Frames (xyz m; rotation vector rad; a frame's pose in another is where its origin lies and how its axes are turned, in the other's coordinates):
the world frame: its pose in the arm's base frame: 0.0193 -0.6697 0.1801 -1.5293 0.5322 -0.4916
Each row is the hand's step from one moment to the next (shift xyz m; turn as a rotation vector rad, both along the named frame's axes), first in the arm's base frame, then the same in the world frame.
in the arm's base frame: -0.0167 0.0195 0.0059 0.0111 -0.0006 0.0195
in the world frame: -0.0252 -0.0056 0.0052 0.0088 -0.0198 0.0057
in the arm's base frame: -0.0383 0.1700 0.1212 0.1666 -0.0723 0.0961
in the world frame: -0.1358 -0.1217 0.1086 0.1745 -0.1004 0.0410
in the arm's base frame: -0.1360 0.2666 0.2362 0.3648 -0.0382 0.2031
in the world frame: -0.2741 -0.2347 0.1231 0.3094 -0.2137 0.1855
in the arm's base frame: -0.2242 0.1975 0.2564 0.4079 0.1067 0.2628
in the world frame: -0.3026 -0.2515 0.0142 0.2546 -0.2761 0.3252
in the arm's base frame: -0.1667 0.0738 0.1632 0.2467 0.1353 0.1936
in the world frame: -0.1802 -0.1588 -0.0468 0.1104 -0.2024 0.2520
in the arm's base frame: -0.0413 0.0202 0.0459 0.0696 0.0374 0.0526
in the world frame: -0.0459 -0.0448 -0.0102 0.0317 -0.0551 0.0705
